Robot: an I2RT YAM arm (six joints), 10 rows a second.
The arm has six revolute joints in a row. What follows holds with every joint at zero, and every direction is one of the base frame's. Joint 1 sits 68 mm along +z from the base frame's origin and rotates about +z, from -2.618 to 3.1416 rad. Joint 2 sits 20 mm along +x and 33.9 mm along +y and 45.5 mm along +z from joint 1 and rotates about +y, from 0 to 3.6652 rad. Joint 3 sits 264 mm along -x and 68.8 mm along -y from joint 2 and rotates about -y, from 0 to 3.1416 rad. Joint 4 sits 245 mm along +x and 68.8 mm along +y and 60 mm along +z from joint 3 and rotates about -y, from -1.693 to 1.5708 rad. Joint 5 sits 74 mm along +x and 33.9 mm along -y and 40.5 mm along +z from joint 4 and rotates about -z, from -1.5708 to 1.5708 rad. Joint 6 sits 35.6 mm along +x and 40.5 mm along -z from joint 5 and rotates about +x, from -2.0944 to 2.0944 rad. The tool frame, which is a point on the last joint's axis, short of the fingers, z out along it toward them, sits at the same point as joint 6; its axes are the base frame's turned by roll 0, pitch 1.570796 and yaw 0 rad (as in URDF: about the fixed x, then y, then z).
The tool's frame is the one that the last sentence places.
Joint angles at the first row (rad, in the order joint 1, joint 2, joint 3, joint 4, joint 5, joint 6):
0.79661 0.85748 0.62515 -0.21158 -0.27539 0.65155
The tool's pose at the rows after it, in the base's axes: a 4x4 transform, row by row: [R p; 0 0 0 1], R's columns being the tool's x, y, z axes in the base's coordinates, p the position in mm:
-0.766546 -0.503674 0.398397 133.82; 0.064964 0.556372 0.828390 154.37; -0.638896 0.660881 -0.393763 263.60; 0 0 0 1
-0.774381 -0.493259 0.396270 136.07; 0.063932 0.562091 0.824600 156.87; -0.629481 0.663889 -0.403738 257.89; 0 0 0 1
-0.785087 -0.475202 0.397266 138.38; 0.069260 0.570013 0.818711 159.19; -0.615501 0.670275 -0.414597 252.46; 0 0 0 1
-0.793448 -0.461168 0.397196 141.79; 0.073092 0.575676 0.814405 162.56; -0.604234 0.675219 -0.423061 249.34; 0 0 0 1
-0.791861 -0.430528 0.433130 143.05; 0.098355 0.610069 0.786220 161.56; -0.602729 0.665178 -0.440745 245.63; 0 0 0 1
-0.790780 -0.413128 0.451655 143.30; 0.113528 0.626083 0.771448 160.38; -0.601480 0.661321 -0.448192 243.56; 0 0 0 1
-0.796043 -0.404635 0.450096 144.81; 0.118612 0.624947 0.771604 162.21; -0.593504 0.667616 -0.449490 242.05; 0 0 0 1
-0.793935 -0.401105 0.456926 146.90; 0.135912 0.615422 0.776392 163.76; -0.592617 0.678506 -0.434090 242.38; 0 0 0 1
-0.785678 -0.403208 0.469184 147.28; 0.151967 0.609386 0.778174 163.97; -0.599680 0.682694 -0.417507 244.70; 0 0 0 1
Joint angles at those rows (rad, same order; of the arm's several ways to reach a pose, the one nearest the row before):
0.80683 0.88809 0.60704 -0.14234 -0.28941 0.67441
0.80765 0.90897 0.59601 -0.12162 -0.28754 0.68111
0.80823 0.93014 0.58676 -0.10294 -0.28202 0.69558
0.80805 0.95806 0.58867 -0.08632 -0.27914 0.70659
0.80814 0.96189 0.58164 -0.08975 -0.23208 0.71830
0.80729 0.96007 0.57525 -0.09107 -0.20865 0.72639
0.80799 0.97376 0.57525 -0.07894 -0.20929 0.73701
0.80596 0.98359 0.57370 -0.04994 -0.20944 0.75026
0.80672 0.98031 0.57405 -0.03389 -0.20099 0.75629

